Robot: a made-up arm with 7 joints. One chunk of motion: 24 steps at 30 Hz.
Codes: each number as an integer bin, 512 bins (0 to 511) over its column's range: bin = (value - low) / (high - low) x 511, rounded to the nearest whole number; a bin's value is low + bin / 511 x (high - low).
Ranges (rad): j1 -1.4..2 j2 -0.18..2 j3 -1.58..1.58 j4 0..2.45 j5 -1.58..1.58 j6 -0.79..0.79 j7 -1.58..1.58
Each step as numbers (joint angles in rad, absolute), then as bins.
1 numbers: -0.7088 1.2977 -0.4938 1.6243 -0.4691 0.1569 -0.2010
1 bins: 104 346 176 339 180 306 223
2 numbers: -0.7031 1.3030 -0.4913 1.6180 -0.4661 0.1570 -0.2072
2 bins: 105 348 176 337 180 306 222
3 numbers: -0.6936 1.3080 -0.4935 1.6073 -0.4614 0.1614 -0.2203
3 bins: 106 349 176 335 181 308 220
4 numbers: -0.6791 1.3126 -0.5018 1.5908 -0.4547 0.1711 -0.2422
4 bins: 108 350 174 332 182 311 216
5 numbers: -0.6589 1.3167 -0.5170 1.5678 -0.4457 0.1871 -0.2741
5 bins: 111 351 172 327 183 316 211
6 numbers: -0.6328 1.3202 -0.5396 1.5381 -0.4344 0.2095 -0.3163
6 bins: 115 352 168 321 185 323 204
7 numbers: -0.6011 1.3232 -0.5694 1.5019 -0.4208 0.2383 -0.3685
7 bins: 120 352 163 313 187 333 196
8 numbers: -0.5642 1.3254 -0.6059 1.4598 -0.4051 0.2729 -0.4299
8 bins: 126 353 158 304 190 344 186
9 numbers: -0.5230 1.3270 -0.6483 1.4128 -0.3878 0.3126 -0.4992
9 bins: 132 353 151 295 193 357 175
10 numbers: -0.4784 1.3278 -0.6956 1.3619 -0.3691 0.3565 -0.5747
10 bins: 139 353 143 284 196 371 163
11 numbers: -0.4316 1.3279 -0.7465 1.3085 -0.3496 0.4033 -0.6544
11 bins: 146 353 135 273 199 386 150
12 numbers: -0.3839 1.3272 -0.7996 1.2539 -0.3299 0.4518 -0.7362
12 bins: 153 353 126 262 202 402 136
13 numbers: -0.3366 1.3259 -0.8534 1.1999 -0.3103 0.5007 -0.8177
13 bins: 160 353 117 250 205 417 123
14 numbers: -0.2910 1.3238 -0.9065 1.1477 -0.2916 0.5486 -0.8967
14 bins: 167 352 109 239 208 433 110
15 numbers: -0.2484 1.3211 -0.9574 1.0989 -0.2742 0.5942 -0.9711
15 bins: 173 352 101 229 211 448 98
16 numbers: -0.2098 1.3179 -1.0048 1.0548 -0.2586 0.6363 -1.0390
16 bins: 179 351 93 220 214 461 87
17 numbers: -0.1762 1.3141 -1.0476 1.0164 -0.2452 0.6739 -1.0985
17 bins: 184 350 86 212 216 473 78
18 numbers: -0.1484 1.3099 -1.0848 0.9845 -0.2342 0.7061 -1.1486
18 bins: 188 349 80 205 218 484 70
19 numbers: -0.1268 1.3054 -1.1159 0.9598 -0.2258 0.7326 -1.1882
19 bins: 191 348 75 200 219 492 63
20 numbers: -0.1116 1.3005 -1.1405 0.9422 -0.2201 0.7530 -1.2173
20 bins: 194 347 71 197 220 499 59
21 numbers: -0.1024 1.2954 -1.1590 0.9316 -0.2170 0.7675 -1.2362
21 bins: 195 346 68 194 220 504 56
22 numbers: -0.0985 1.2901 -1.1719 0.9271 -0.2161 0.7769 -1.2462
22 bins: 196 345 66 193 221 507 54
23 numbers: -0.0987 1.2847 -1.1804 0.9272 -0.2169 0.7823 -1.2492
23 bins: 196 343 65 193 220 509 53
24 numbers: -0.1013 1.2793 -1.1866 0.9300 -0.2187 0.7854 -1.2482
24 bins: 195 342 64 194 220 510 54
